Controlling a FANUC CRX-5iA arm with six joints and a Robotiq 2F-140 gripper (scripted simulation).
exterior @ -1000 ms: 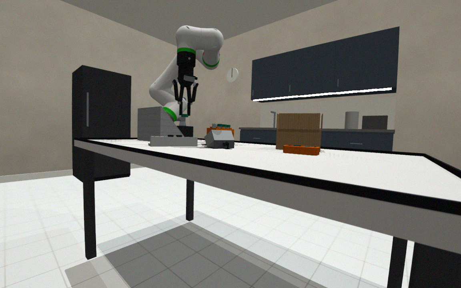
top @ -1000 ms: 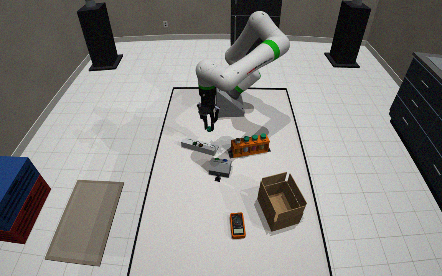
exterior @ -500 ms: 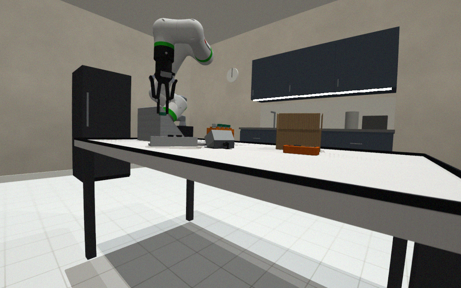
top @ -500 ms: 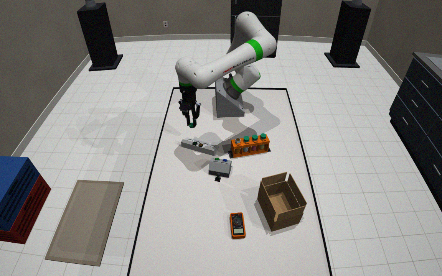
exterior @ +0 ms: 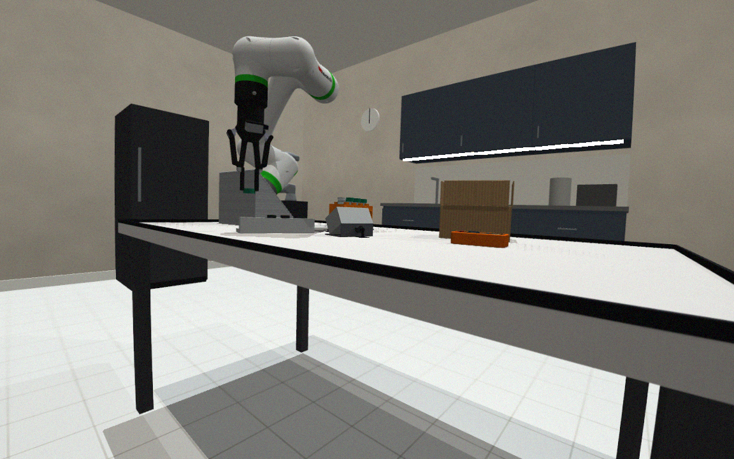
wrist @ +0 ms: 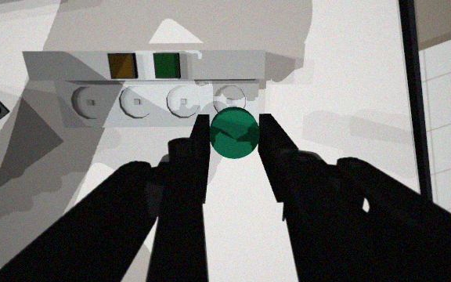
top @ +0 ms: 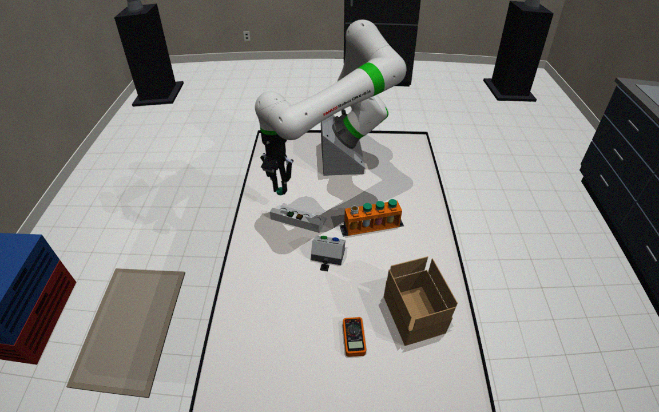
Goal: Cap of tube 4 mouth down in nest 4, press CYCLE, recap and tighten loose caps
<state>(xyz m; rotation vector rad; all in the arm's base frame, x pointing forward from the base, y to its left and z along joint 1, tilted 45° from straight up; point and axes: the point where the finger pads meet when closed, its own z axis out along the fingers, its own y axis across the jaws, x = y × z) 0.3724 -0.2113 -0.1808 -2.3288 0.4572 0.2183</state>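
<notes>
The blue cycle key is 22 cm ahead of my hand, 21 cm to the left of it and 9 cm below it. Round my hand: green ready key: 21 cm ahead, 17 cm to the left, 9 cm below; grey key housing: 23 cm ahead, 19 cm to the left, 10 cm below.
</notes>
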